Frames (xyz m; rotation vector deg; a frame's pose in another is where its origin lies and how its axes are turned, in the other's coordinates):
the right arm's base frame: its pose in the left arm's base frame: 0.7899 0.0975 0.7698 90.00 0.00 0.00
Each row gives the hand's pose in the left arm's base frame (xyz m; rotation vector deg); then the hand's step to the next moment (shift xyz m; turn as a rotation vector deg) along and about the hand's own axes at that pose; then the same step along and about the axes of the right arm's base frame.
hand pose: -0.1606 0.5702 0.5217 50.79 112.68 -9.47
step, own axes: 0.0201 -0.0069 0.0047 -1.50 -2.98 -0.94
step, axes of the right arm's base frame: -0.0071 -0.0203 -0.0033 -2.14 1.03 2.53
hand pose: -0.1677 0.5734 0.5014 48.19 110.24 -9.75
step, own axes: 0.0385 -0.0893 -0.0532 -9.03 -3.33 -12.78
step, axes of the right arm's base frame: -0.1050 -0.0262 0.0242 -9.04 13.16 1.03
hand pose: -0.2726 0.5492 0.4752 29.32 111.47 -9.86
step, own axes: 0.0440 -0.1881 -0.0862 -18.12 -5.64 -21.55
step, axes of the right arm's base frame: -0.1675 -0.0239 0.1270 -14.27 24.79 2.55
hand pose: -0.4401 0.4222 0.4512 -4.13 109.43 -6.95
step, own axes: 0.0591 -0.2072 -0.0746 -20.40 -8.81 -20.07
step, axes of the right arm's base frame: -0.0921 -0.0057 0.2085 -12.14 26.81 5.52
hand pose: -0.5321 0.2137 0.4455 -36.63 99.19 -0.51
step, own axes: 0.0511 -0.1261 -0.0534 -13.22 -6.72 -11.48
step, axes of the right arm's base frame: -0.0029 0.0112 0.1457 -6.08 17.30 3.93
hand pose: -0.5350 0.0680 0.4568 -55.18 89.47 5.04
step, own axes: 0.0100 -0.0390 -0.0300 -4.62 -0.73 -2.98
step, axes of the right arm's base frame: 0.0009 0.0170 0.0472 -2.29 5.04 -0.25
